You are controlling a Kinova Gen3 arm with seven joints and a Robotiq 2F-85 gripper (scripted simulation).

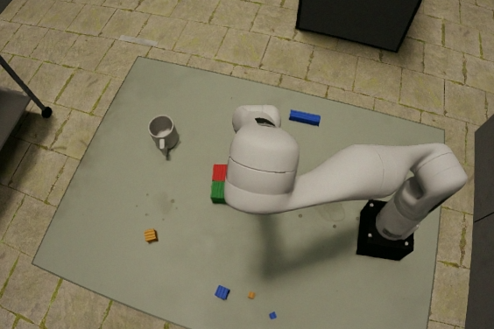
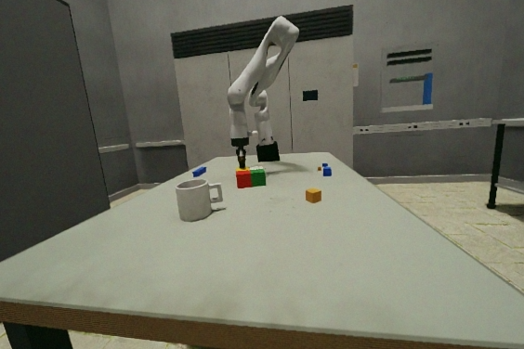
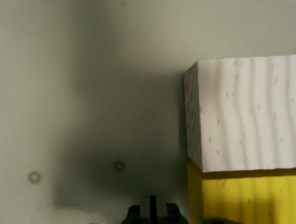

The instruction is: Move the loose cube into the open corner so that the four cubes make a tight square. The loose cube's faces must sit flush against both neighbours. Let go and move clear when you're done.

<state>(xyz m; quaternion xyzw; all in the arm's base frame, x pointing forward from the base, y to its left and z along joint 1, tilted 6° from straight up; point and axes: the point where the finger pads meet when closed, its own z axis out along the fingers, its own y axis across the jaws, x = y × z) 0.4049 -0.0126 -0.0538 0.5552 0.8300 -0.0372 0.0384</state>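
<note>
My gripper is now 50 mm short of the yellow cube, 20 mm to the right of it and 10 mm above it. Also, from my hand: green cube: 70 mm ahead, 90 mm to the left, 10 mm below; white cube: 20 mm ahead, 70 mm to the left, 10 mm below; red cube: 90 mm ahead, 40 mm to the left, 10 mm below.
</note>
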